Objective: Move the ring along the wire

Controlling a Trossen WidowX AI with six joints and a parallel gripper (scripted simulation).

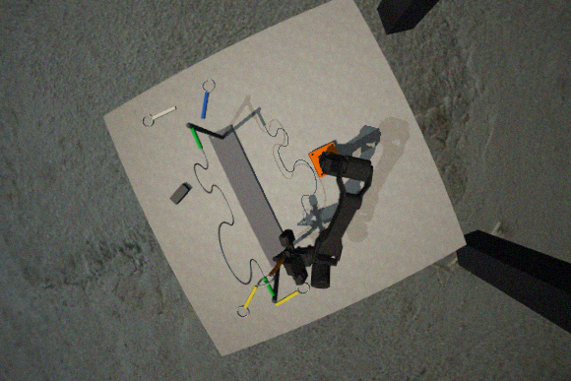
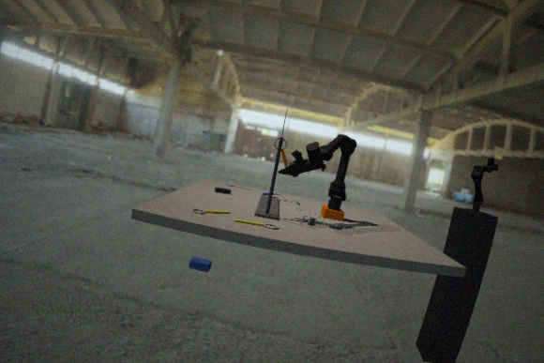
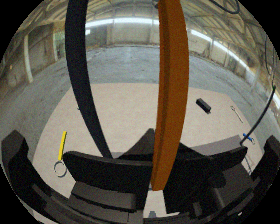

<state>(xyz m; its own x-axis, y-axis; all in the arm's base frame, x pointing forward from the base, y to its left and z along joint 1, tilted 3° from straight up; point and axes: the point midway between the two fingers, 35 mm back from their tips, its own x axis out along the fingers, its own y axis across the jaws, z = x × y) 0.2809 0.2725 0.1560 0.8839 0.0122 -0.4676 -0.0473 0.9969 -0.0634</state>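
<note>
Right now the orange-handled ring is 1 cm to the left of my gripper tip and 9 cm above it. Round my gripper tip: white-handled ring 37 cm ahead, 68 cm to the right, 20 cm below; blue-handled ring 12 cm ahead, 70 cm to the right, 20 cm below; dark block 35 cm ahead, 32 cm to the right, 19 cm below.
</note>
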